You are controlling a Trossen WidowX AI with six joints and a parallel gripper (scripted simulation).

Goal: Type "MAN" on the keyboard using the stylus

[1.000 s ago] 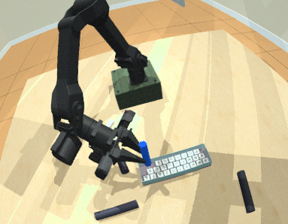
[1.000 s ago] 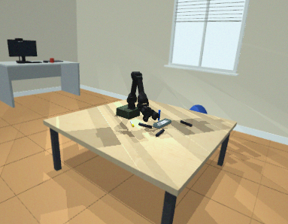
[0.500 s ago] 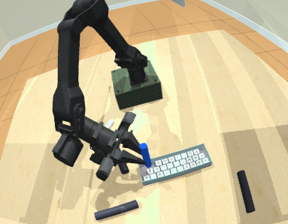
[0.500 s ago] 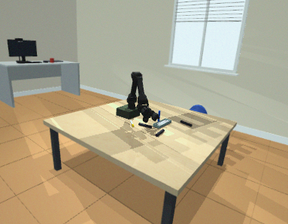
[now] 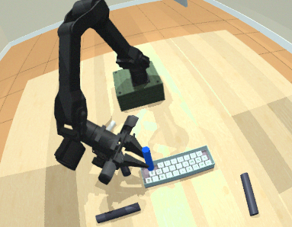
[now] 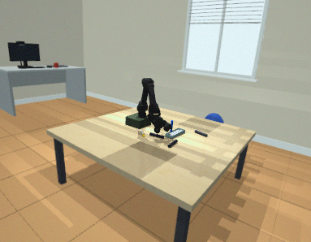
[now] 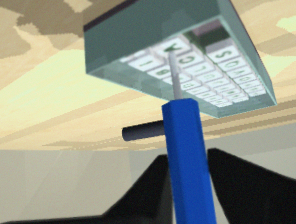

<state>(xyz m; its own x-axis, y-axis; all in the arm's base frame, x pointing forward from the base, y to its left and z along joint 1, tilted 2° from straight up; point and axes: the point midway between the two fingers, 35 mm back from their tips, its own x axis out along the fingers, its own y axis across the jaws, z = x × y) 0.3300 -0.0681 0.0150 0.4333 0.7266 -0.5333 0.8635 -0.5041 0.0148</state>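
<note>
My gripper tip is 1 cm above the blue stylus. Also, from my gripper tip: grey stylus tip (5 cm below); white pen with yellow cap (18 cm behind, 13 cm to the right, 6 cm below).
</note>
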